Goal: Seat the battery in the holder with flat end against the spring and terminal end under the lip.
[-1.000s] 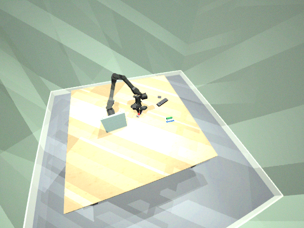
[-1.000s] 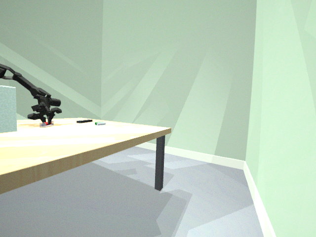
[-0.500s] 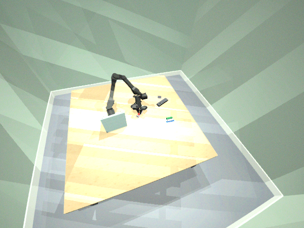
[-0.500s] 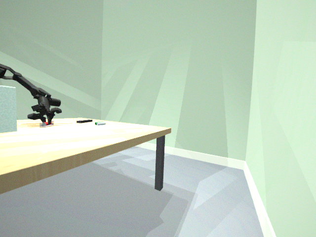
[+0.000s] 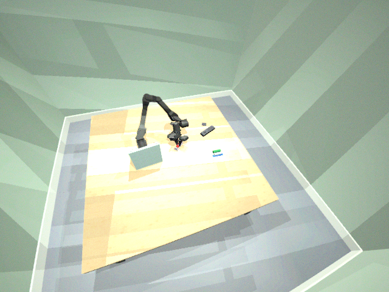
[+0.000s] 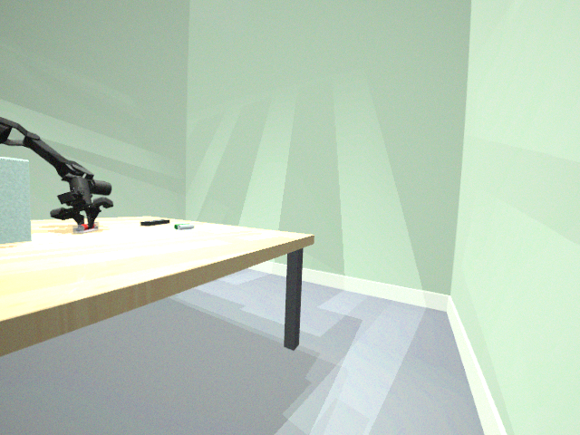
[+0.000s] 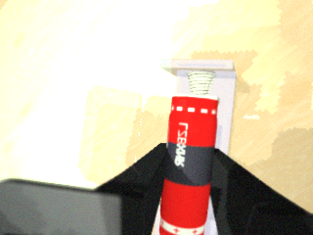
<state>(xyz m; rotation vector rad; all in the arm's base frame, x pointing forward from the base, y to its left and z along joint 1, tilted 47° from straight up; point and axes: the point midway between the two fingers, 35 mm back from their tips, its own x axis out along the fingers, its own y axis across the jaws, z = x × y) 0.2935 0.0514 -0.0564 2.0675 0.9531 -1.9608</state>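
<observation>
Now: the red battery 1 cm to the left of my gripper tip and 1 cm above it. The rest, counted from my gripper tip: black bar 33 cm ahead, 5 cm to the left.
</observation>
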